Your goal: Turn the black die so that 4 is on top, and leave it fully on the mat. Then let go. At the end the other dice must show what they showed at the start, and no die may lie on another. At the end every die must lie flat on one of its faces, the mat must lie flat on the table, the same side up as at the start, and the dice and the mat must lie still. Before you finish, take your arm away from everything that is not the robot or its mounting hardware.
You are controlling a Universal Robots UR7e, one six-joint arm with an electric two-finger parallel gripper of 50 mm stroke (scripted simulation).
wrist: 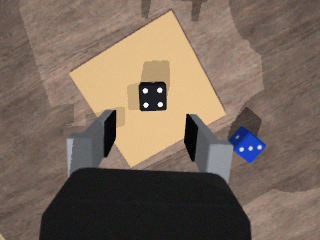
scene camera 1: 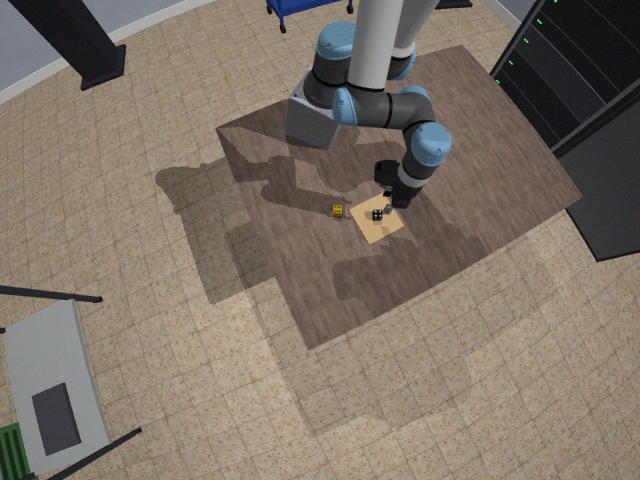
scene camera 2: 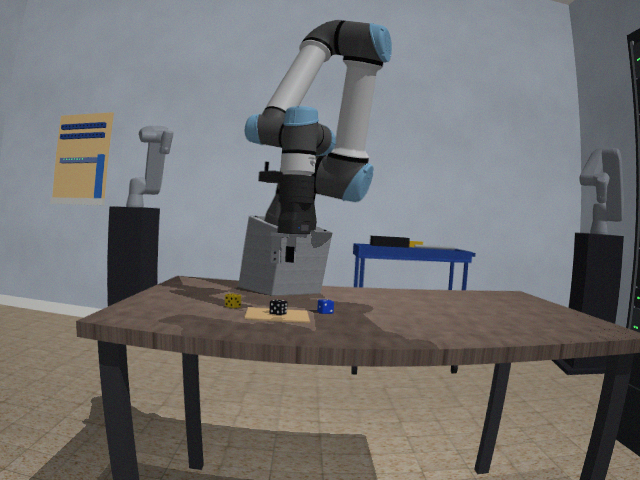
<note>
I see my gripper, a tan mat, a black die and a blue die.
My gripper is seen too in the wrist view.
</note>
